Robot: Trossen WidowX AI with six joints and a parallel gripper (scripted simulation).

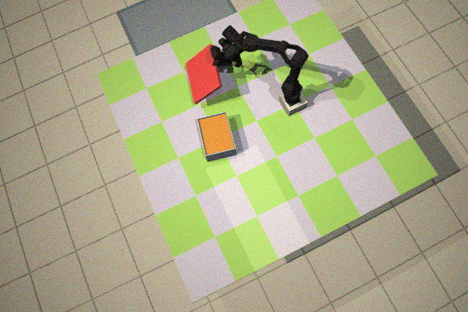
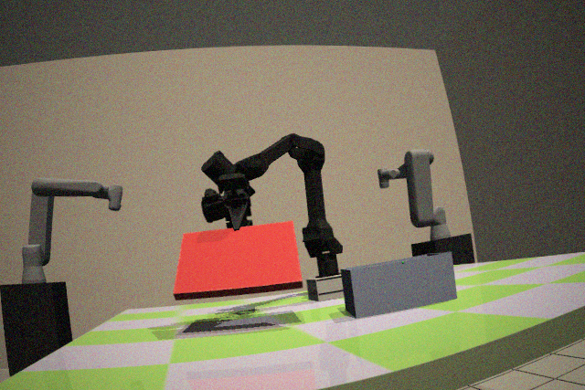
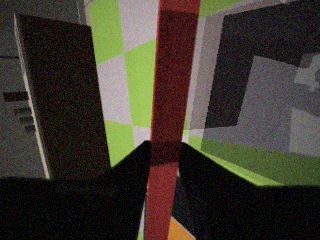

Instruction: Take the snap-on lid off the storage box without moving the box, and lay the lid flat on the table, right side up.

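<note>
The red lid is 60 mm ahead of my gripper tip, 50 mm below it and 20 mm to the right of it. Also, from my gripper tip: grey storage box (280 mm to the left, 150 mm below, 140 mm ahead).
</note>
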